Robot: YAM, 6 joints.
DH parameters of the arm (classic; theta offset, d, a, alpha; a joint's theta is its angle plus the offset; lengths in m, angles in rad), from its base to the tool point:
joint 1: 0 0.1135 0.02 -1.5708
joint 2: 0 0 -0.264 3.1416
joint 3: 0.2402 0 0.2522 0
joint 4: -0.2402 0 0.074 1.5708
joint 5: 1.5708 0 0 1.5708
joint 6: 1.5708 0.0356 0 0
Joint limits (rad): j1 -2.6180..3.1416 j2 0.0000..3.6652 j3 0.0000..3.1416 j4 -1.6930..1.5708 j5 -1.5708..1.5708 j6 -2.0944..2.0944
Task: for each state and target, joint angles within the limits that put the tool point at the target. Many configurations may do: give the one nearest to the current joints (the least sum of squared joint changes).
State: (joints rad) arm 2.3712 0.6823 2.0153 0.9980 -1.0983 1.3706
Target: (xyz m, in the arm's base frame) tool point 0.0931 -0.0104 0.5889
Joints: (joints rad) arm 3.1416 0.6192 1.4176 1.0159 -0.2965 1.3706
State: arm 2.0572 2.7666 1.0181 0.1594 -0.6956 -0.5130
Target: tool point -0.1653 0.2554 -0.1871
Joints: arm 2.0726 2.9409 1.2067 0.2160 -0.6694 -0.5130
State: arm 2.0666 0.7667 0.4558 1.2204 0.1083 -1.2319
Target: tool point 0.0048 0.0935 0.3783
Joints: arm 1.6233 0.5667 0.4240 1.2864 0.2760 -1.2319
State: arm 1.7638 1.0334 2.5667 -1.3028 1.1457 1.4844
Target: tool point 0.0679 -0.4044 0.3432
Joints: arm 1.6573 0.2319 2.7120 -1.6338 1.1657 1.4844
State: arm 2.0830 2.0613 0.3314 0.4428 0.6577 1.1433
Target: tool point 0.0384 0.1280 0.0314
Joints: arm 1.4844 1.7479 0.0718 0.4245 0.8701 1.1433
